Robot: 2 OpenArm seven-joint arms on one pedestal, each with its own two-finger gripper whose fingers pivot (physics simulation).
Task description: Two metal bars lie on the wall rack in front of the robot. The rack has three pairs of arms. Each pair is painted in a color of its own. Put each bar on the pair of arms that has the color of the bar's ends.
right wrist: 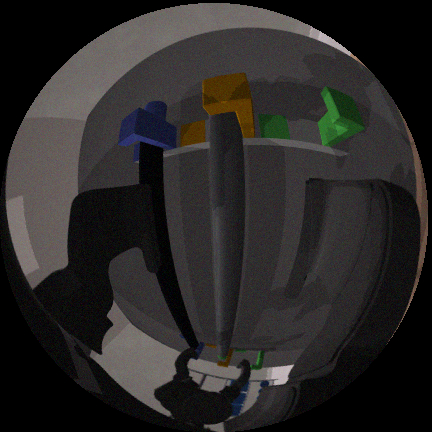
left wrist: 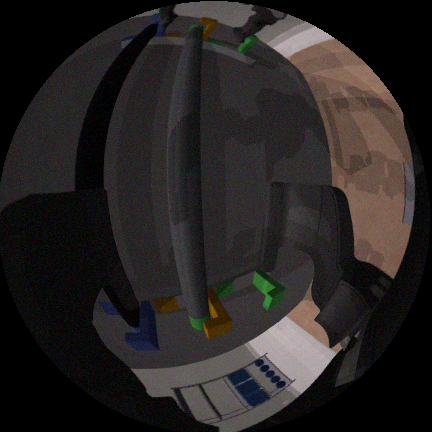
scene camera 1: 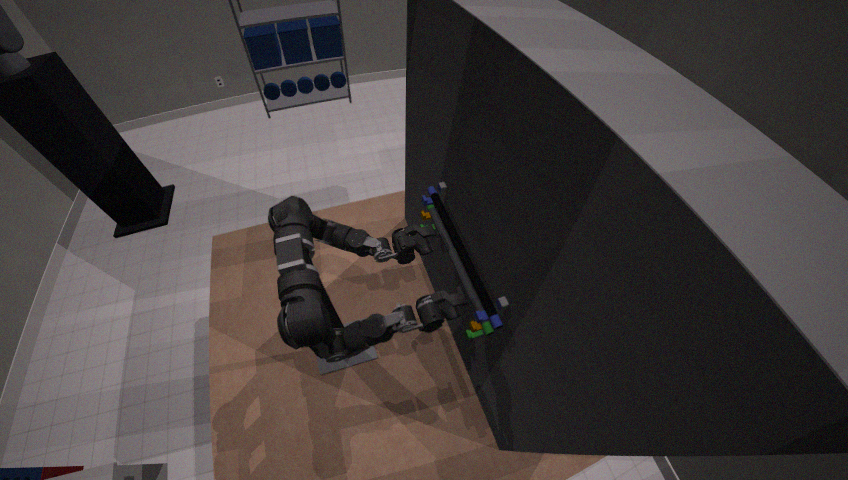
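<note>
A grey bar (scene camera 1: 457, 261) (left wrist: 187, 165) (right wrist: 227, 225) with green ends appears to lie across the orange arms (left wrist: 218, 325) (right wrist: 226, 90). A black bar (scene camera 1: 465, 255) (left wrist: 90, 150) (right wrist: 151, 170) with blue ends lies at the blue arms (left wrist: 144, 332) (right wrist: 150, 127); its seating is partly hidden. The green arms (scene camera 1: 474, 334) (left wrist: 269, 289) (right wrist: 340, 120) hold no bar. My left gripper (scene camera 1: 433, 239) (left wrist: 202, 295) is open, its fingers on either side of the grey bar. My right gripper (scene camera 1: 461, 299) (right wrist: 223, 281) is open, also straddling the grey bar. Neither grips it.
A tall dark wall (scene camera 1: 565, 249) stands behind the rack. Two small light blocks (scene camera 1: 442, 185) (scene camera 1: 503, 301) are beside the black bar. Shelving (scene camera 1: 291, 64) with blue boxes stands at the top of the scene view. A dark column (scene camera 1: 77, 136) stands at the left.
</note>
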